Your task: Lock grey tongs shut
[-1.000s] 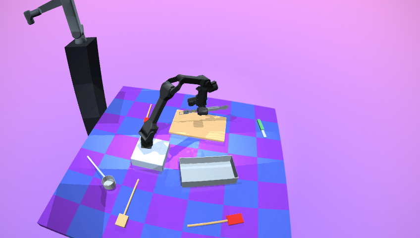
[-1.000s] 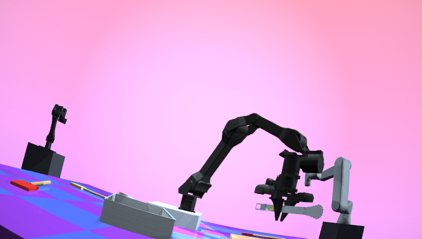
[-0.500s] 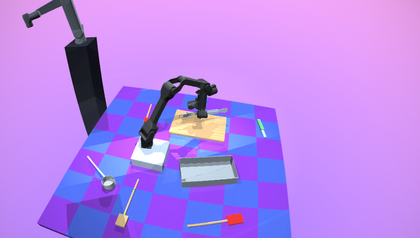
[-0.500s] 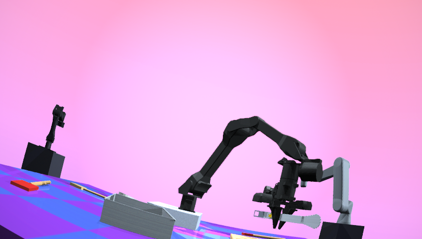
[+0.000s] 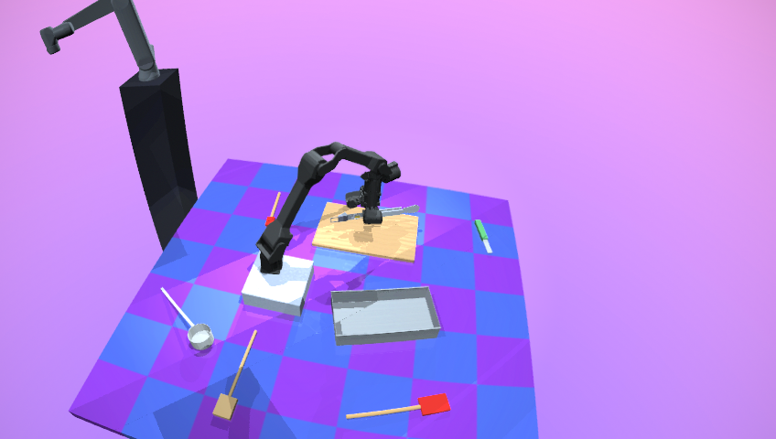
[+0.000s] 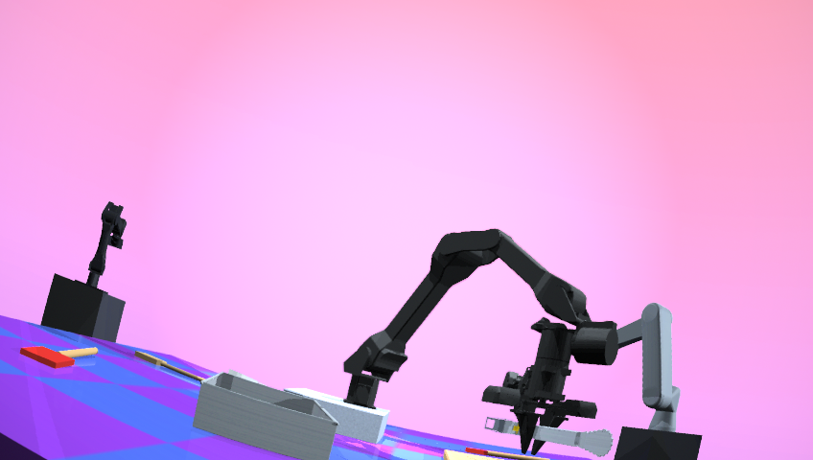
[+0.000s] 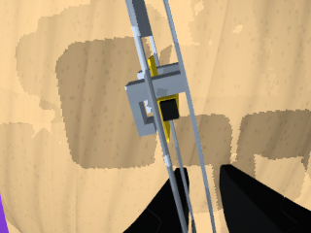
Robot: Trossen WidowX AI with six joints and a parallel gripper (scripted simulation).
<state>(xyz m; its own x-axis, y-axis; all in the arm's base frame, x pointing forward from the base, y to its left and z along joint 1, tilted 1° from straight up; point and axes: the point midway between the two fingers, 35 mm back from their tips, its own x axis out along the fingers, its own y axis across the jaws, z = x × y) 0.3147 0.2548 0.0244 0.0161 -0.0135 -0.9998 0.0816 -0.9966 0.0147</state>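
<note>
My gripper tip is now 4 cm above the wooden board. From my gripper tip the other things lie so: red spatula 10 cm ahead, 71 cm to the right, 4 cm below; then grey roasting tin 4 cm ahead, 40 cm to the right, 2 cm below; then yellow lock piece 4 cm behind, 2 cm to the right, 4 cm above.
</note>
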